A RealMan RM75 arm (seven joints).
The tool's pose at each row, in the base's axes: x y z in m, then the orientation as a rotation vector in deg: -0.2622 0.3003 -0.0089 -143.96 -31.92 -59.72; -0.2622 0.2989 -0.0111 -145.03 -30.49 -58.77; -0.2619 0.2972 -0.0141 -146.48 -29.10 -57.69; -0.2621 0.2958 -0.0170 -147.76 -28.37 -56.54; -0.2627 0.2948 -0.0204 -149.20 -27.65 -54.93; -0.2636 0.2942 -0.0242 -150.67 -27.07 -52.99; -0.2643 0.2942 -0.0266 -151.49 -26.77 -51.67
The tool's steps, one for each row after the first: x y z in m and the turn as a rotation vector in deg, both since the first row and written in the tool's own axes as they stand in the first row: -0.0019 0.0016 0.0008 -0.64 -0.75 1.06; -0.0043 0.0037 0.0022 -1.57 -1.75 2.05; -0.0068 0.0053 0.0033 -2.26 -2.81 2.62; -0.0099 0.0065 0.0047 -2.92 -4.20 3.25; -0.0134 0.0073 0.0064 -3.47 -5.81 3.84; -0.0156 0.0073 0.0076 -3.70 -6.85 4.21
